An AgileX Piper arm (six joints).
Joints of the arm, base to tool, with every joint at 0 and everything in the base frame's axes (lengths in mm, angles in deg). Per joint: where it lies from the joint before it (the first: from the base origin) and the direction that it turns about. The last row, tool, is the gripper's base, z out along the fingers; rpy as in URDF.
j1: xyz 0.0 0.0 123.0 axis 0 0 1
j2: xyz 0.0 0.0 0.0 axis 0 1 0
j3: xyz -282.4 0.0 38.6 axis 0 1 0
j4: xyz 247.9 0.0 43.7 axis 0.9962 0 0.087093
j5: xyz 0.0 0.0 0.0 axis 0 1 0
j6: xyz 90.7 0.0 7.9 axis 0.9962 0 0.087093
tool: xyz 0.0 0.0 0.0 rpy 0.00 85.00 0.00
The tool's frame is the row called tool.
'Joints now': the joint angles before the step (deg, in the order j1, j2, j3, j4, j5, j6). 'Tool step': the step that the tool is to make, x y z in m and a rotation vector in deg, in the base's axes. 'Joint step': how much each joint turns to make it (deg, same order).
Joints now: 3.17, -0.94, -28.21, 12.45, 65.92, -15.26
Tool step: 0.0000, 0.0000, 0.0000, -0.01, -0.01, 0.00
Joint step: -0.01, 0.00, 0.00, 0.00, 0.00, -0.01
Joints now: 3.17, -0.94, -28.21, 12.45, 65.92, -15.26
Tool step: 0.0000, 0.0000, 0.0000, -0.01, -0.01, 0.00
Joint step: -0.01, 0.00, 0.00, 0.00, 0.00, -0.01
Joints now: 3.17, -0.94, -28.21, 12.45, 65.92, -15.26
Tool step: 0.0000, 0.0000, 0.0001, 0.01, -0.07, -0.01
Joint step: -0.01, -0.01, -0.01, 0.00, -0.05, 0.00
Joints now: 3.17, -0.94, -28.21, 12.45, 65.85, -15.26
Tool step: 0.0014, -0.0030, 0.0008, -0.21, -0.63, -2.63
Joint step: -0.43, 0.01, -0.01, -2.14, -0.94, 1.68
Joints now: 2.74, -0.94, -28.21, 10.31, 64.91, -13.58
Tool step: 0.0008, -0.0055, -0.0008, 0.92, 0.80, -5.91
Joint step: -1.13, 0.00, -0.01, -4.03, 0.12, 5.03
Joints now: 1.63, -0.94, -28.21, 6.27, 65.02, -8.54
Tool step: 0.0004, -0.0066, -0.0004, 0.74, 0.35, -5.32
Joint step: -0.02, -0.02, 0.00, -4.60, 0.01, 5.32
